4 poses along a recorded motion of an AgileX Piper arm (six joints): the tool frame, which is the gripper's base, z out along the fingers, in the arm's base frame.
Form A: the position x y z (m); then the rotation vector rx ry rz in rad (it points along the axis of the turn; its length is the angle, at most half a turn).
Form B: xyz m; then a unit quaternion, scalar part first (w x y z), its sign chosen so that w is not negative. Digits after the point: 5 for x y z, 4 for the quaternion.
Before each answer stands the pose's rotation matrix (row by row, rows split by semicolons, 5 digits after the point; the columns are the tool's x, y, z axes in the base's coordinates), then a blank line. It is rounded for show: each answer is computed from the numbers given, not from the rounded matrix.
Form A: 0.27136 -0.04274 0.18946 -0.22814 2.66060 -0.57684
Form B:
-0.90390 -0.07183 0.42168; -0.24002 0.90115 -0.36099; -0.35407 -0.42751 -0.83179

0.27136 -0.04274 0.18946 0.2034 -0.0818 0.9535 -0.2067
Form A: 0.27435 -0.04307 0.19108 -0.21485 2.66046 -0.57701
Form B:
-0.90493 -0.06254 0.42094; -0.23131 0.90256 -0.36317; -0.35721 -0.42601 -0.83122

0.27435 -0.04307 0.19108 0.2040 -0.0770 0.9538 -0.2069
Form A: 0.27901 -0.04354 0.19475 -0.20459 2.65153 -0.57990
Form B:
-0.90241 -0.05327 0.42758; -0.22690 0.90235 -0.36644; -0.36630 -0.42770 -0.82637

0.27901 -0.04354 0.19475 0.2083 -0.0735 0.9528 -0.2084
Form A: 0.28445 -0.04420 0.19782 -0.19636 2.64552 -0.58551
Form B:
-0.90108 -0.04566 0.43125; -0.22337 0.90124 -0.37130; -0.37171 -0.43090 -0.82229

0.28445 -0.04420 0.19782 0.2109 -0.0707 0.9519 -0.2107
